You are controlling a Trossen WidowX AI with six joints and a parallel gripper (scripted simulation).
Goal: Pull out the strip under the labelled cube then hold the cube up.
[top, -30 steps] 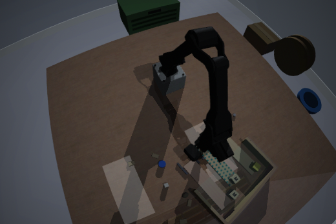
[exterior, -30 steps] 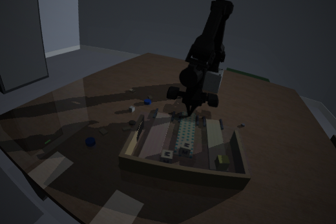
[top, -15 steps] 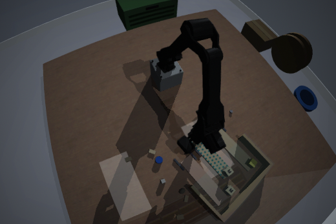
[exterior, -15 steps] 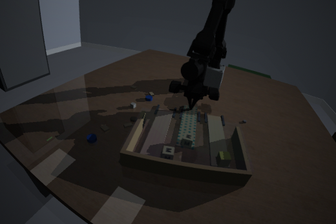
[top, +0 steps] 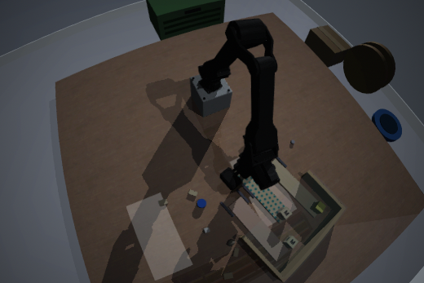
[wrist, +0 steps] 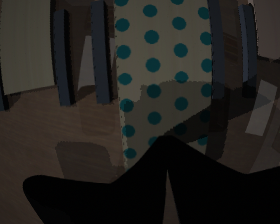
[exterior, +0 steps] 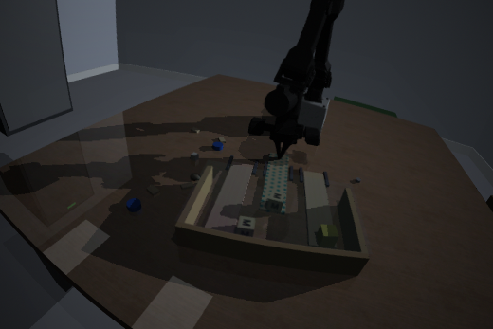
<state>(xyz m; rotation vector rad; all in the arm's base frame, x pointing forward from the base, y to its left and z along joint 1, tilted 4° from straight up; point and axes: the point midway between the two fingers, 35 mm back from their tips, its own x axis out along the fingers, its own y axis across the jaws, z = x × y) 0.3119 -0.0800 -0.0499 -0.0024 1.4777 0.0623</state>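
The dotted strip lies 90 mm ahead of my gripper tip. Also, from my gripper tip: small white cube: 220 mm to the right, 80 mm ahead.
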